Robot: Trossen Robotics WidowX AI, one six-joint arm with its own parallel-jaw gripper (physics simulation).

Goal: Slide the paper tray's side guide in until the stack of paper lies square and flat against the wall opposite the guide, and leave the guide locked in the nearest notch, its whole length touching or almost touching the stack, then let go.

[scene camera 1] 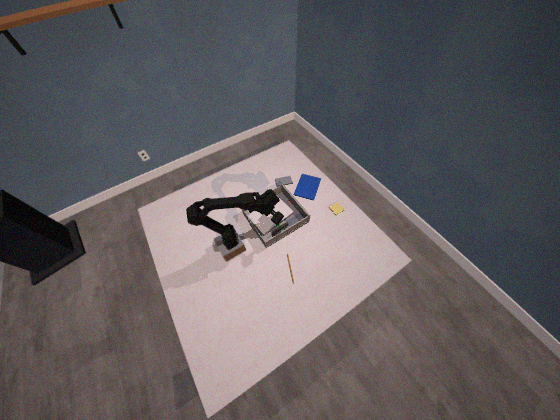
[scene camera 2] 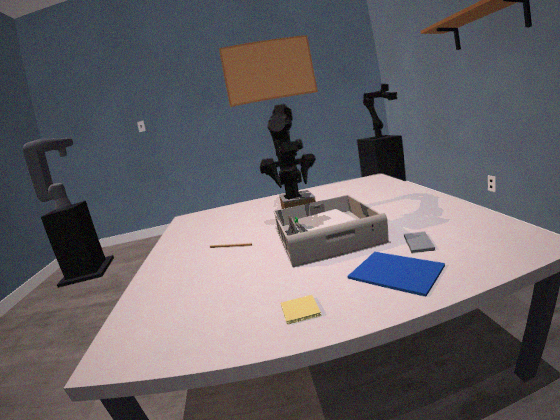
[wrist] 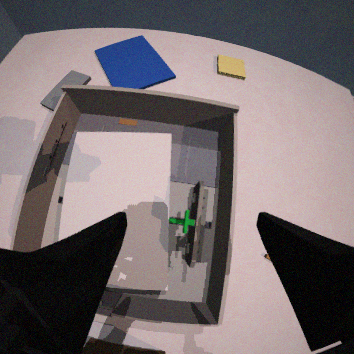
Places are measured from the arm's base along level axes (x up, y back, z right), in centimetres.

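Pixels of known places: gripper, fingertip midpoint: (scene camera 1: 276, 212) (scene camera 2: 293, 185) (wrist: 192, 219); arm's base, origin of the base link: (scene camera 1: 230, 243) (scene camera 2: 292, 196).
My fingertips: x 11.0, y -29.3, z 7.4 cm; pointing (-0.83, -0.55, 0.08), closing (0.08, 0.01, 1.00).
Note:
For each thing: its top centre in the pictures, then the offset to it from my fingertips. "spot": a spot on its surface instead.
- grey paper tray, middle of its top: (wrist: 119, 184) (scene camera 2: 323, 210) (scene camera 1: 274, 209) dx -9.7, dy -4.3, dz -7.4 cm
- white paper stack, middle of its top: (wrist: 112, 203) (scene camera 2: 329, 222) (scene camera 1: 270, 213) dx -15.2, dy -2.4, dz -9.8 cm
- dark side guide, surface spot: (wrist: 200, 225) spot: dx -17.1, dy +0.8, dz +4.2 cm
- blue folder, middle of its top: (scene camera 2: 397, 269) (wrist: 130, 60) (scene camera 1: 307, 186) dx -18.5, dy -38.9, dz -11.6 cm
- grey block, middle of its top: (wrist: 64, 88) (scene camera 2: 418, 240) (scene camera 1: 283, 180) dx -18.3, dy -29.3, dz -27.1 cm
- yellow pad, middle of its top: (scene camera 2: 299, 306) (wrist: 231, 64) (scene camera 1: 336, 208) dx -18.2, dy -39.7, dz +15.2 cm
- pencil, middle of its top: (scene camera 2: 230, 244) (scene camera 1: 290, 268) dx -18.6, dy +11.4, dz +24.6 cm
The grey paper tray (scene camera 1: 289, 236) (scene camera 2: 345, 243) (wrist: 150, 102) stands on the table. The white paper stack (scene camera 1: 256, 218) (scene camera 2: 330, 218) (wrist: 120, 170) lies in its left part in the wrist view, with a narrow strip between it and the left wall that looks wider toward the near end. The dark side guide (wrist: 200, 225) stands upright near the right wall, a gap away from the stack. Its green tab (scene camera 2: 296, 220) (wrist: 188, 221) points toward the stack. My gripper (scene camera 2: 292, 184) (wrist: 192, 219) is open and empty above the tray, fingers wide apart; its height is hard to tell.
A blue folder (scene camera 1: 307, 186) (scene camera 2: 397, 272) (wrist: 134, 62) and a grey block (scene camera 1: 283, 180) (scene camera 2: 419, 241) (wrist: 67, 89) lie beyond the tray. A yellow pad (scene camera 1: 336, 208) (scene camera 2: 301, 309) (wrist: 231, 66) lies farther right in the wrist view. A pencil (scene camera 1: 290, 268) (scene camera 2: 231, 245) lies beside the tray.

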